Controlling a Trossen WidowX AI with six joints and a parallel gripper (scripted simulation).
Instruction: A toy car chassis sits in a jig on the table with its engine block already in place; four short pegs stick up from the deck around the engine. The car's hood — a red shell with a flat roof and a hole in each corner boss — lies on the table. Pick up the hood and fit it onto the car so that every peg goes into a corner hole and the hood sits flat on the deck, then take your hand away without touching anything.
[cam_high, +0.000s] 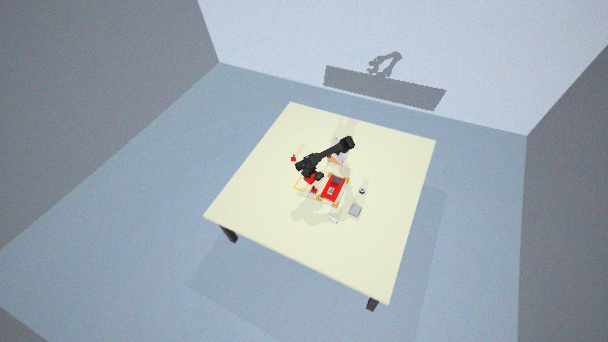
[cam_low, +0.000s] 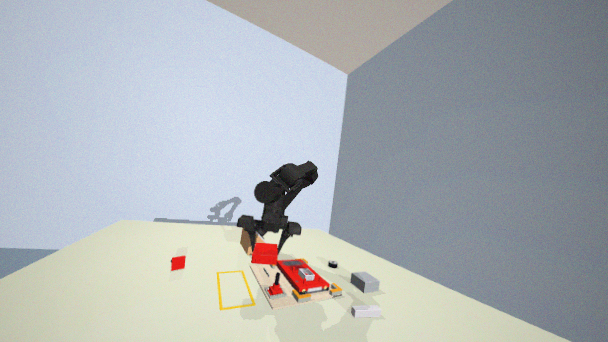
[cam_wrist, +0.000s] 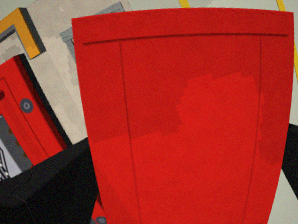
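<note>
Right now the grey engine block is 1 cm ahead of my gripper tip, 15 cm to the left of it and 8 cm below it. The rest, counted from my gripper tip: small black cylinder (10 cm behind, 34 cm to the left, 9 cm below); then pale grey bar (19 cm ahead, 24 cm to the left, 9 cm below); then red hood (right at my gripper tip).
</note>
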